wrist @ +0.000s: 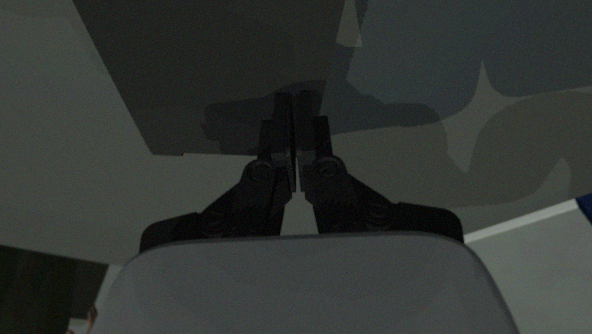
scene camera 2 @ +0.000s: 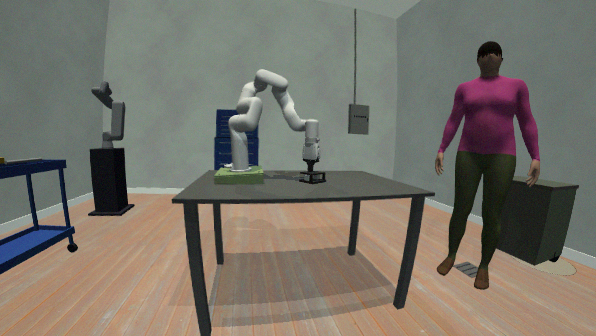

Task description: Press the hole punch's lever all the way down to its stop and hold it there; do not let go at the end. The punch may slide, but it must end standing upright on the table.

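Places are measured from the arm's base along level axes (x left, y down, z back), in centimetres.
Where they show: gripper, fingertip midpoint: (wrist: pixel 295 114) (scene camera 2: pixel 310 171); arm's base at its link origin: (scene camera 2: pixel 240 170).
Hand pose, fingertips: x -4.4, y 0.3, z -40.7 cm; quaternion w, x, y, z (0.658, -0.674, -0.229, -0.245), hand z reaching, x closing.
Note:
Each offset is from my fingertips to the top centre of the thing. "spot": to the spot under its first point. Level surfaces: height alone.
The hole punch @(spot: dx -10.1, dy +4.3, dz +1.7 cm) (scene camera 2: pixel 313 181) is small and black and stands upright on the dark table @(dy +5.5 cm) (scene camera 2: pixel 240 192), right of the arm's base in the scene view. In the wrist view its dark, flat top @(spot: dx -5.1, dy -0.1, dz +0.5 cm) (wrist: pixel 200 55) fills the upper left and middle. My gripper (scene camera 2: pixel 311 170) (wrist: pixel 295 114) is shut and empty and points down. Its fingertips are at the punch's top and seem to touch it; the contact itself is too dark to make out. A gap shows between the punch's upper part and its base. Whether the lever is at its stop I cannot tell.
The arm stands on a green block (scene camera 2: pixel 239 176) at the table's back left. Away from the table are a blue cart (scene camera 2: pixel 35 240) at the left, a second arm on a black pedestal (scene camera 2: pixel 107 180), a person (scene camera 2: pixel 492 120) and a dark cabinet (scene camera 2: pixel 532 220) at the right.

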